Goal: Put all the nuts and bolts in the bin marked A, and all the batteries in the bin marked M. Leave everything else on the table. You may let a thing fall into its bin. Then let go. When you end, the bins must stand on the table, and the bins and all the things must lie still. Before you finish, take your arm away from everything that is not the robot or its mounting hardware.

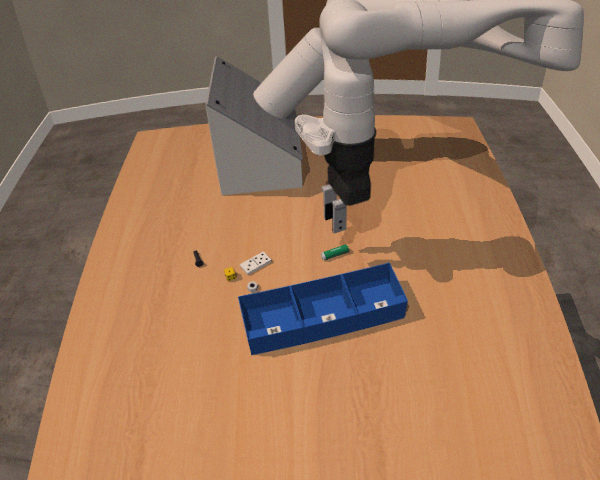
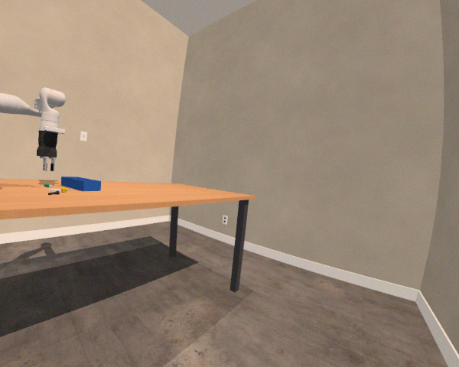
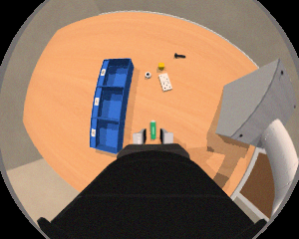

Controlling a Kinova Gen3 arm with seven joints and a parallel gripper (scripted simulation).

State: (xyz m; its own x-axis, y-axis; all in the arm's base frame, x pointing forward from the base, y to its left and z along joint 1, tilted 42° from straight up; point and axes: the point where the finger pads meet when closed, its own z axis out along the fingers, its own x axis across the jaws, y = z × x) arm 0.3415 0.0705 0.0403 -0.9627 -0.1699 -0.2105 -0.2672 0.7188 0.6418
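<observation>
My hand is 9 cm above the green battery. From my hand the other things lie so: silver nut (15 cm to the right, 9 cm below, 5 cm ahead); then blue three-compartment bin (13 cm ahead, 7 cm below, 4 cm to the right); then white domino (14 cm to the right, 9 cm below).
</observation>
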